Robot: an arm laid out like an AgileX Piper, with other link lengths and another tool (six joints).
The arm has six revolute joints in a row. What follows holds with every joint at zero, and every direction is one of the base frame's.
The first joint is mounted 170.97 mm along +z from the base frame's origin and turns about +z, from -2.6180 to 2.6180 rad.
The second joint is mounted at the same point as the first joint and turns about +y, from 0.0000 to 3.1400 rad.
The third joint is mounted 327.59 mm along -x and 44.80 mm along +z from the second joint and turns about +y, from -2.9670 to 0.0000 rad.
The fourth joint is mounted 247.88 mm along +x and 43.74 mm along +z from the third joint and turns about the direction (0.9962, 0, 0.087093), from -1.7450 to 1.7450 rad.
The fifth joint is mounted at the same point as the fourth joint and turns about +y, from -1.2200 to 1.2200 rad.
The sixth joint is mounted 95.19 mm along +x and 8.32 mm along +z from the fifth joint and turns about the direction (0.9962, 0, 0.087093), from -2.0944 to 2.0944 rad.
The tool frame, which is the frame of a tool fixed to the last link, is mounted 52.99 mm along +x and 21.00 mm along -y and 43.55 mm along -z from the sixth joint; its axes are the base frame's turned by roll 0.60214, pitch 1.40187 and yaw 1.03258 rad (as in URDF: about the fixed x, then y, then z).
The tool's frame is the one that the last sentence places.
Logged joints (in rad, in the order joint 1, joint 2, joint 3, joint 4, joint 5, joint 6), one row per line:
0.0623 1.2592 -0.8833 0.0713 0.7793 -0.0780
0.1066 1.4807 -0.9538 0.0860 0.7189 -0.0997
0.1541 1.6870 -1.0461 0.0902 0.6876 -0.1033
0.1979 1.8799 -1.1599 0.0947 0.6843 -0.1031
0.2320 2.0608 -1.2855 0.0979 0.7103 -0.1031
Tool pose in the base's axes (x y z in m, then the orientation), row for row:
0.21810 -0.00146 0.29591 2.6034 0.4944 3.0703
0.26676 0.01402 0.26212 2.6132 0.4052 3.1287
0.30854 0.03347 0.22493 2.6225 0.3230 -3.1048
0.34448 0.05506 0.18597 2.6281 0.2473 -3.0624
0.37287 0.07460 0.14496 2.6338 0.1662 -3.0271
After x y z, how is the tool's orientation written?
As angles about the fixed x, y, z axes (roll, pitch, yaw), in radians.
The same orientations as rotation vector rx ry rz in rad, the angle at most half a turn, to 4 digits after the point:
-0.0865 2.5563 0.6803
-0.1301 2.6499 0.7131
-0.1689 2.7368 0.7355
-0.2037 2.8164 0.7542
-0.2292 2.9011 0.7676

